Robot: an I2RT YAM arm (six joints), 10 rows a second.
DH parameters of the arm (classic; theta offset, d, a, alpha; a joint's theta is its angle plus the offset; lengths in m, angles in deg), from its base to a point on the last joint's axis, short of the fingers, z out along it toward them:
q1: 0 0.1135 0.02 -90
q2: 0 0 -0.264 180
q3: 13.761 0 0.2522 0
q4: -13.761 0 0.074 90
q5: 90 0 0 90
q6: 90 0.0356 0 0
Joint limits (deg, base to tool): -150..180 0..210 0..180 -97..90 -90..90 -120..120
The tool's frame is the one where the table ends.
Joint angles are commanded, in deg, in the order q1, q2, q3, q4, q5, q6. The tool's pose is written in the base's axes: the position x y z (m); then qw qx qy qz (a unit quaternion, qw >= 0). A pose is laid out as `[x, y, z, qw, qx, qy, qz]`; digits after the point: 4 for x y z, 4 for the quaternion.
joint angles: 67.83 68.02 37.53 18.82 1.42 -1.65
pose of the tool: [0.1027, 0.2497, 0.2635, 0.5343, -0.4354, 0.6415, 0.3367]
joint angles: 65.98 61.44 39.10 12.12 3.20 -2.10
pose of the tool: [0.1040, 0.2284, 0.2883, 0.5553, -0.4145, 0.6456, 0.3210]
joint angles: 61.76 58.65 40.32 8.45 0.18 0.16
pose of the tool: [0.1146, 0.2132, 0.3001, 0.5525, -0.3910, 0.6579, 0.3301]
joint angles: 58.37 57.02 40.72 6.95 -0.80 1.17
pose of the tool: [0.1235, 0.2015, 0.3060, 0.5591, -0.3689, 0.6672, 0.3259]
